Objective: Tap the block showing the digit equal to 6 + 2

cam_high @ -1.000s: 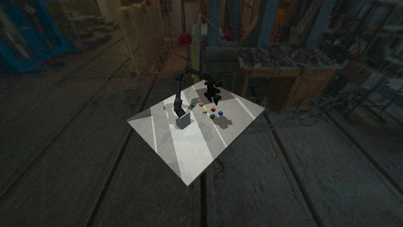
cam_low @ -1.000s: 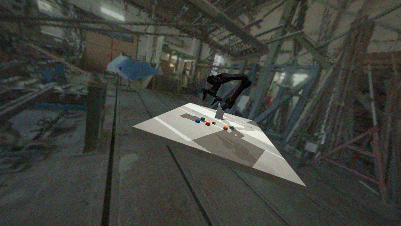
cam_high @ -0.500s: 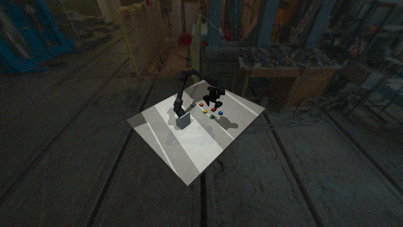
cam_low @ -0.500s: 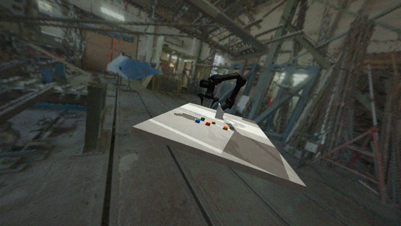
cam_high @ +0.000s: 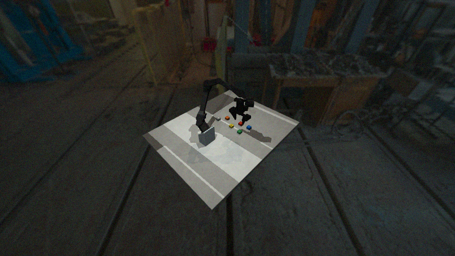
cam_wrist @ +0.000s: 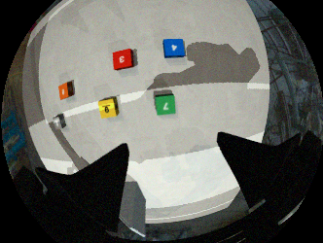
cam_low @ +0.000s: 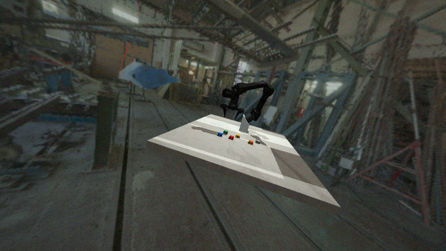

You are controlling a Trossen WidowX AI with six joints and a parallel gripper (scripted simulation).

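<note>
Right now the orange block is 8 cm ahead of my gripper tip, 21 cm to the left of it and 11 cm below it. Round my gripper tip: blue block (11 cm ahead, 3 cm to the right, 11 cm below); then green block (1 cm ahead, 11 cm below); then yellow block (2 cm ahead, 10 cm to the left, 11 cm below).
</note>
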